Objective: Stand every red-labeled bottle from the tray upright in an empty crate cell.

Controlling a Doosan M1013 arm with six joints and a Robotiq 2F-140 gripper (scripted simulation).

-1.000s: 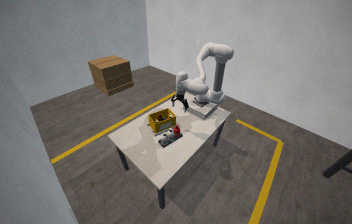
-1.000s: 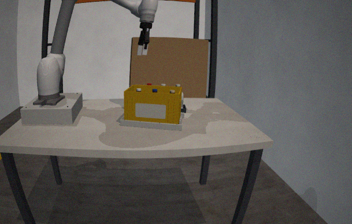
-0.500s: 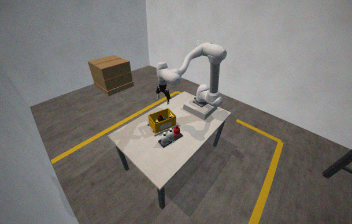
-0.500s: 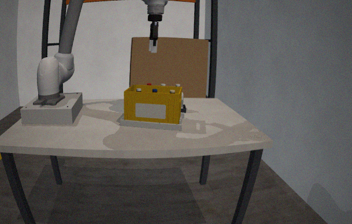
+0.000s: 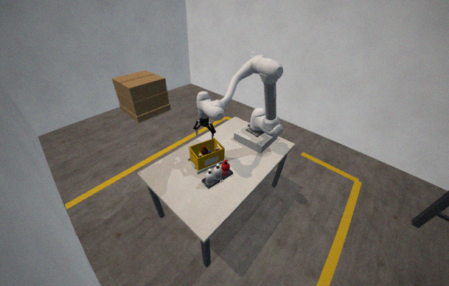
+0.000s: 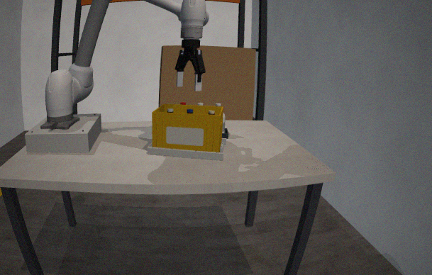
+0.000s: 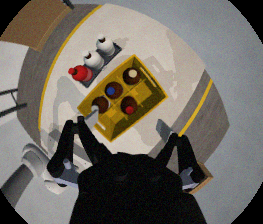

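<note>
Now: hand 26 cm to the right of the red-labeled bottle, 19 cm above it and 3 cm past it. From my hand the other things lie so: crate: 19 cm below, 4 cm to the left, 1 cm ahead.
</note>
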